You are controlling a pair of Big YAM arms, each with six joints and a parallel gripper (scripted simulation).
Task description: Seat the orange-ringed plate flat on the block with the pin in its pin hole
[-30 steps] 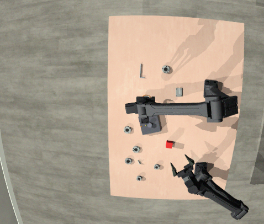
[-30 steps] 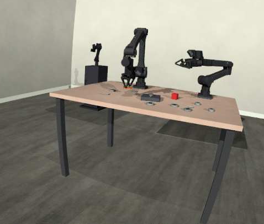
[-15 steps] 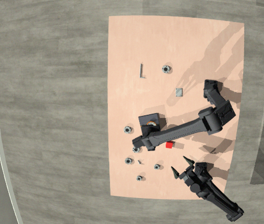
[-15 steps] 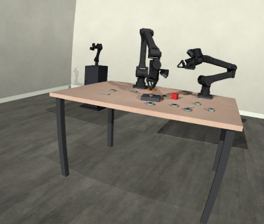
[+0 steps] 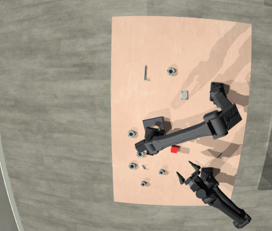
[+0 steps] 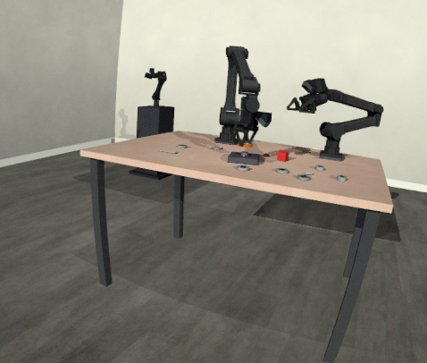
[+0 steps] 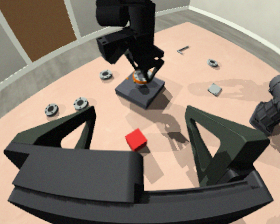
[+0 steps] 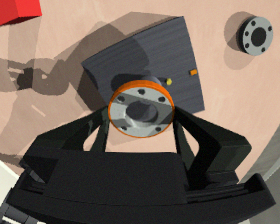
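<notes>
My right gripper is now 5 cm above the dark block, 4 cm short of it and 1 cm to the right of it. The rest, counted from my right hand: grey square plate (21 cm to the right, 17 cm behind, 7 cm below); then red cube (14 cm to the left, 13 cm behind, 5 cm below).
</notes>
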